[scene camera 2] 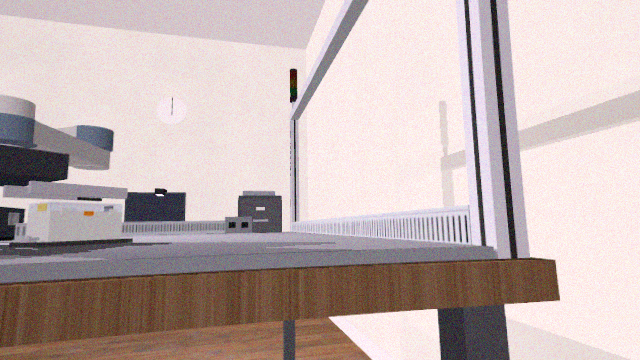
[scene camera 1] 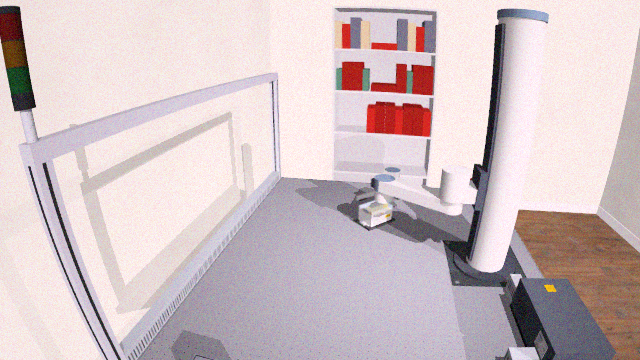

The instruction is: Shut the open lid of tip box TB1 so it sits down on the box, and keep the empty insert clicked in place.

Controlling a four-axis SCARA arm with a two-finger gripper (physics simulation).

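Frame: origin at the arm's base, x ahead, y left, z up, level; centimetres.
Seen in the pictures: gripper, fingertip midpoint: (scene camera 2: 112,195) (scene camera 1: 363,201); arm's base, link origin: (scene camera 1: 483,265).
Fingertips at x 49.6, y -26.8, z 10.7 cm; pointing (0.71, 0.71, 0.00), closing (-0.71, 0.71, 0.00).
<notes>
Offsets run from my fingertips to a thing's top centre. "spot": to the spot under its first point.
Tip box TB1 {dy -1.2, dx -5.3, dz -1.7 cm} (scene camera 1: 374,217) (scene camera 2: 80,223) is a small whitish box with yellow and orange marks, upright on a thin dark base plate (scene camera 1: 370,228) (scene camera 2: 115,241). My gripper (scene camera 1: 369,201) (scene camera 2: 90,199) is at the end of the arm, low over the box's top in both views. It is shut, with nothing held between its fingers, which are small and partly hidden. A gap to the box or a touch cannot be told. The lid's outline and angle cannot be made out beside the grey gripper parts. The insert inside the box cannot be told apart clearly.
The arm's white column (scene camera 1: 517,150) stands right of the box. A framed guard (scene camera 1: 165,107) (scene camera 2: 480,125) runs along one side of the table. A bookshelf (scene camera 1: 434,100) stands behind the table. A dark cabinet {spot: dy +68.6, dx -61.6, dz +2.0 cm} (scene camera 1: 565,315) is at the near right in scene camera 1.
</notes>
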